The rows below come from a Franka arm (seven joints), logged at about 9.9 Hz.
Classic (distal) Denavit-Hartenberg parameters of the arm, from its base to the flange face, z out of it. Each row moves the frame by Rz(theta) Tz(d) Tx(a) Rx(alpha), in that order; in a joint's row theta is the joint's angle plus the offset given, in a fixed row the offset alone. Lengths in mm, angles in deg.
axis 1: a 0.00, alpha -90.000, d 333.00, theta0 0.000
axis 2: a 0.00, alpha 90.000, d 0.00, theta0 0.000
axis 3: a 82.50, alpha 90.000, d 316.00, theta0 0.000
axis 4: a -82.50, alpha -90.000, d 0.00, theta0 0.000
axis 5: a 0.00, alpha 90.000, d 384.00, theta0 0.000
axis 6: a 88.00, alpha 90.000, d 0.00, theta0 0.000
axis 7: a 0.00, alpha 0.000, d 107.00, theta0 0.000
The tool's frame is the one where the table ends.
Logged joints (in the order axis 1, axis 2, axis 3, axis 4, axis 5, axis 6, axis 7), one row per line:
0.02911, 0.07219, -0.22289, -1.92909, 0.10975, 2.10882, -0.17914
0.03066, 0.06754, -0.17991, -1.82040, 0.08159, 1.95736, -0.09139
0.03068, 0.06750, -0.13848, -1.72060, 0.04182, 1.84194, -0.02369
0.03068, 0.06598, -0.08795, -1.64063, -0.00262, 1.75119, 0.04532
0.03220, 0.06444, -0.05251, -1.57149, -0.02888, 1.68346, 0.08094
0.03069, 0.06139, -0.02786, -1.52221, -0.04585, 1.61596, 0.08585
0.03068, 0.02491, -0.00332, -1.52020, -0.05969, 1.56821, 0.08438
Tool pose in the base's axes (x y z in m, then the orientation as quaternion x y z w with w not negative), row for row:
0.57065, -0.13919, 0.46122, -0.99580, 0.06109, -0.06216, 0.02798
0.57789, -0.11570, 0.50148, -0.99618, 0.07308, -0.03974, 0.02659
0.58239, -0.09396, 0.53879, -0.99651, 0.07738, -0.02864, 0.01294
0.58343, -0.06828, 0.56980, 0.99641, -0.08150, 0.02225, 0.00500
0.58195, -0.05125, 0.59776, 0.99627, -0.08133, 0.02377, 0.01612
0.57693, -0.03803, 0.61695, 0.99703, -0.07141, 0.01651, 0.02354
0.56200, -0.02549, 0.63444, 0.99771, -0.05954, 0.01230, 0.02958
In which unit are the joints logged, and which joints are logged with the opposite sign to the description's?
The joints are logged in radians. Opposite sign: axis 1.
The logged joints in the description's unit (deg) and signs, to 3 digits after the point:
-1.668, 4.136, -12.771, -110.529, 6.288, 120.826, -10.264
-1.757, 3.870, -10.308, -104.301, 4.675, 112.148, -5.236
-1.758, 3.867, -7.934, -98.583, 2.396, 105.535, -1.357
-1.758, 3.780, -5.039, -94.001, -0.150, 100.336, 2.597
-1.845, 3.692, -3.009, -90.040, -1.655, 96.455, 4.638
-1.758, 3.517, -1.596, -87.216, -2.627, 92.588, 4.919
-1.758, 1.427, -0.190, -87.101, -3.420, 89.852, 4.835

